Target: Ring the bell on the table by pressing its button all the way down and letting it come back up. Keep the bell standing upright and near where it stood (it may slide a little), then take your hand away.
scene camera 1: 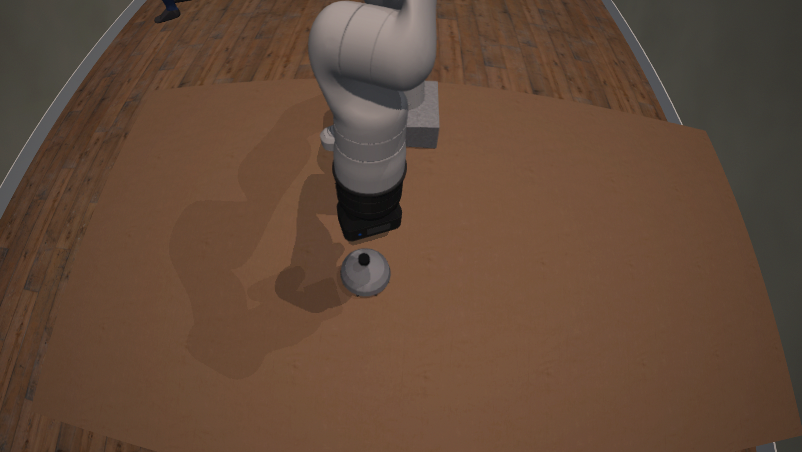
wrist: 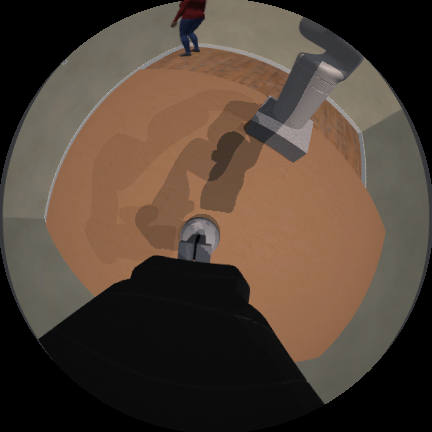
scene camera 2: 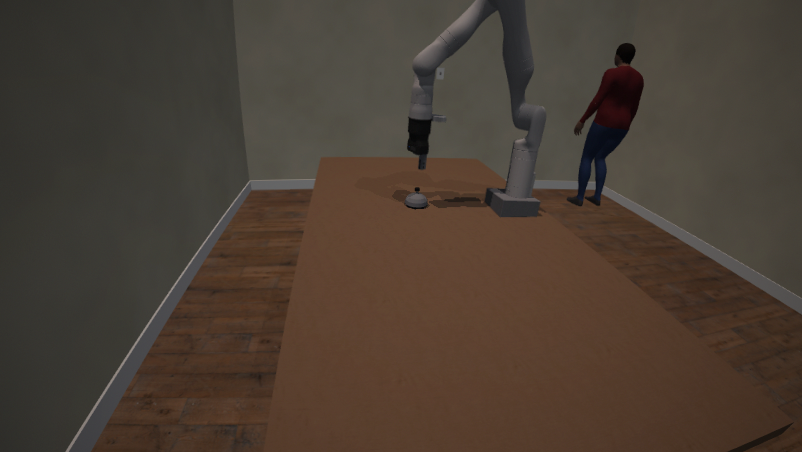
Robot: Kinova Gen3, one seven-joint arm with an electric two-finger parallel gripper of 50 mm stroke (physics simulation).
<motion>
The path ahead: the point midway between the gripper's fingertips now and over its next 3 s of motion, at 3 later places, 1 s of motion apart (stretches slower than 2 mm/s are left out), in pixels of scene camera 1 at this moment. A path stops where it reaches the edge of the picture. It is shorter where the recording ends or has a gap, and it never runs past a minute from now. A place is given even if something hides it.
The gripper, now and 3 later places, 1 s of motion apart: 363, 229; 367, 259; 366, 230; 373, 264
</motion>
